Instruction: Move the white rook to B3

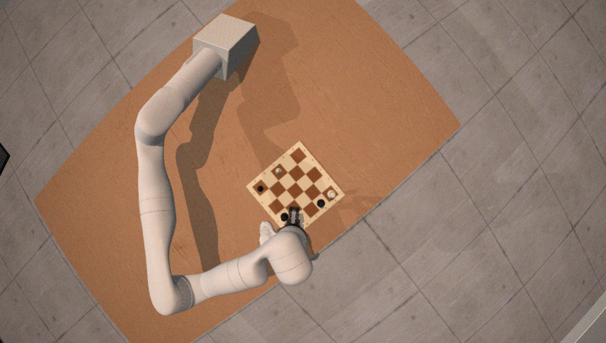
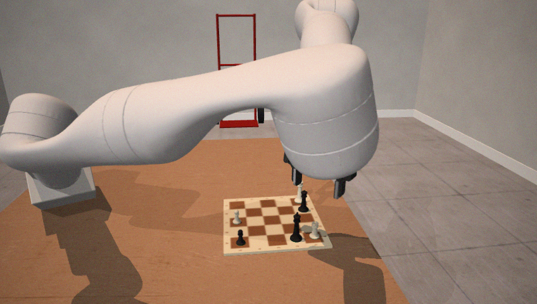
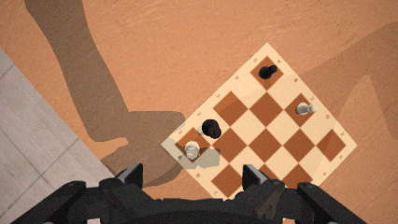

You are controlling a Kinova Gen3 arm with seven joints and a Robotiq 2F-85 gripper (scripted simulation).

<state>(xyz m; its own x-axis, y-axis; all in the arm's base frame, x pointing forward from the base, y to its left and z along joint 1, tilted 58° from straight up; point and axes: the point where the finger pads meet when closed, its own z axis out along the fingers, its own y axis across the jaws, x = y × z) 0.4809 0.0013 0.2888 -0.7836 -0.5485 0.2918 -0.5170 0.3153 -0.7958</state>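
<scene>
Right now my hand is 10 cm above the white rook. Round my hand: tall white piece: 3 cm ahead, 15 cm to the left, 8 cm below; then small chessboard: 6 cm behind, 9 cm to the left, 12 cm below; then tall black piece: 4 cm behind, 8 cm below.
</scene>
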